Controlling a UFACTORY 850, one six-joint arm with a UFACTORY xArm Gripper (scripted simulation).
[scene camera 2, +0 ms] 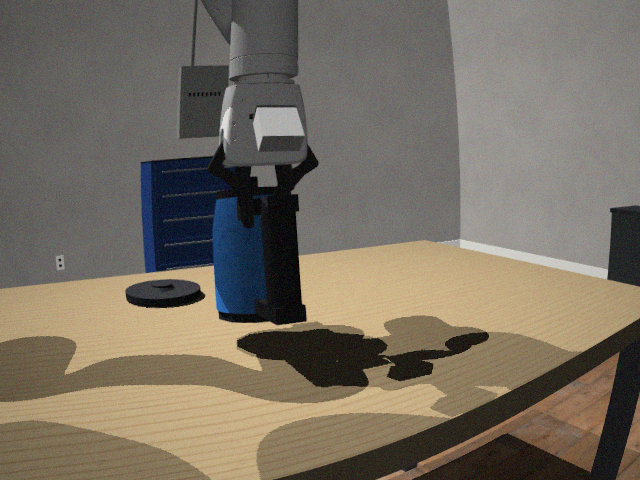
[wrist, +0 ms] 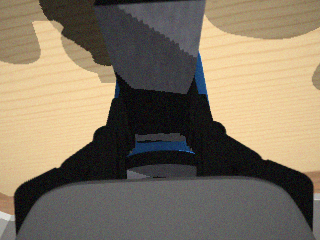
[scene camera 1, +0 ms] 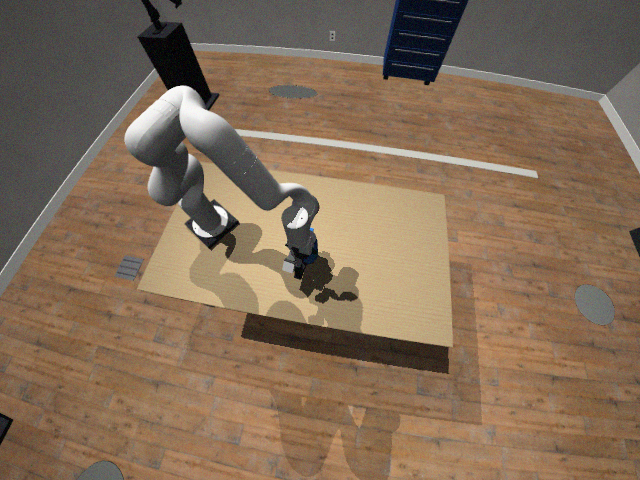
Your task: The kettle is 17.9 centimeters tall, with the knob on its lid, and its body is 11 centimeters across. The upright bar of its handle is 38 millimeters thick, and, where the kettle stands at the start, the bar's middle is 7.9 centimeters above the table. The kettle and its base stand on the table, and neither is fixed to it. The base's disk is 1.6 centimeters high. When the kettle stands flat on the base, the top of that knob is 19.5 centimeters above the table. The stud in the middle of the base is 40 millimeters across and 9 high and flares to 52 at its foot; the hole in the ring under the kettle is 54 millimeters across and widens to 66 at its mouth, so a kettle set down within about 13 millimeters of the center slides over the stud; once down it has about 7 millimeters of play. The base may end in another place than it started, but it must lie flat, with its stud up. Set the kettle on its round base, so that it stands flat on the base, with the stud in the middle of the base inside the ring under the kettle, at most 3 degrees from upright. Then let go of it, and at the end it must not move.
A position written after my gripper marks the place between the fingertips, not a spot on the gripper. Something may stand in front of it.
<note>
I see my gripper [scene camera 2: 264, 225], a blue kettle [scene camera 2: 257, 276] and a round black base [scene camera 2: 167, 292].
The blue kettle is seen too in the wrist view [wrist: 155, 58]. My gripper also shows in the wrist view [wrist: 159, 93].
</note>
